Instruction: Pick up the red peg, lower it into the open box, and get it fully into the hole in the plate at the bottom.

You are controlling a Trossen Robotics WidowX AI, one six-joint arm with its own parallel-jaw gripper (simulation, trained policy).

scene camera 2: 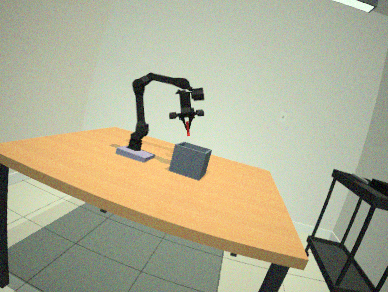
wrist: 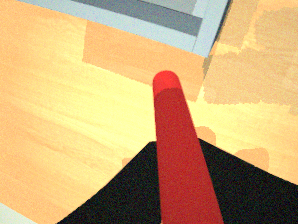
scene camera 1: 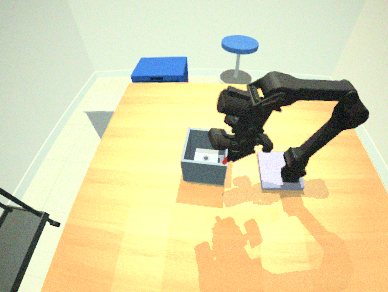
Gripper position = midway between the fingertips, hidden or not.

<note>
In view: the gripper (scene camera 1: 230, 161).
The gripper is seen too in the wrist view (wrist: 174, 149).
</note>
